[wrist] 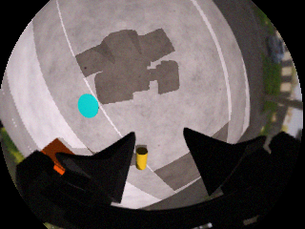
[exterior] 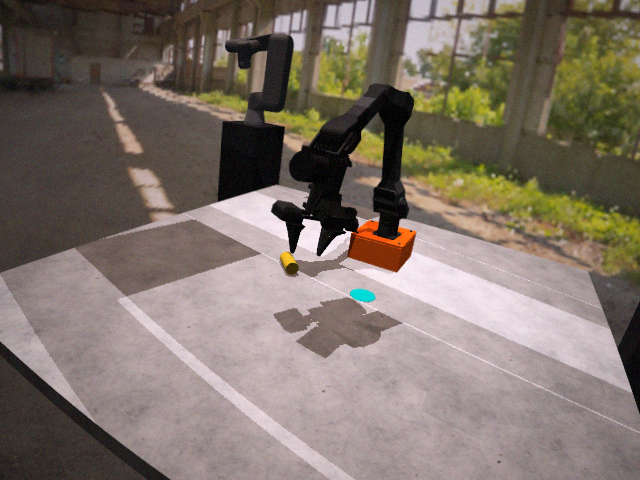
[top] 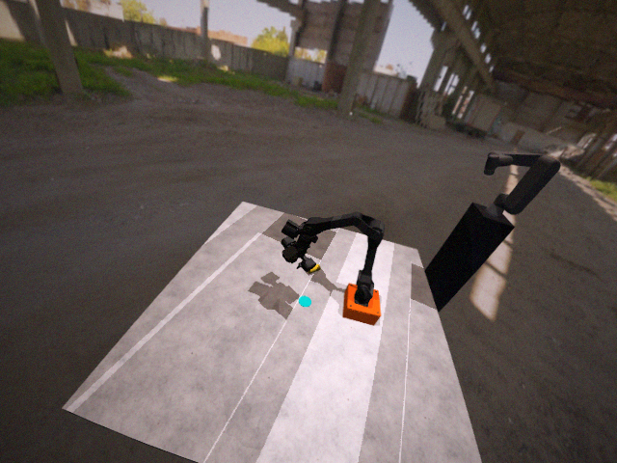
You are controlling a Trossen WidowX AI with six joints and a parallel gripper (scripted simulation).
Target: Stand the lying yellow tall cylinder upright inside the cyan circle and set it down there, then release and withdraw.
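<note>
The yellow cylinder lies 10 cm behind my gripper tip, 10 cm to the right of it and 9 cm below it. Also, from my gripper tip: cyan circle: 11 cm behind, 10 cm to the left, 10 cm below.
</note>
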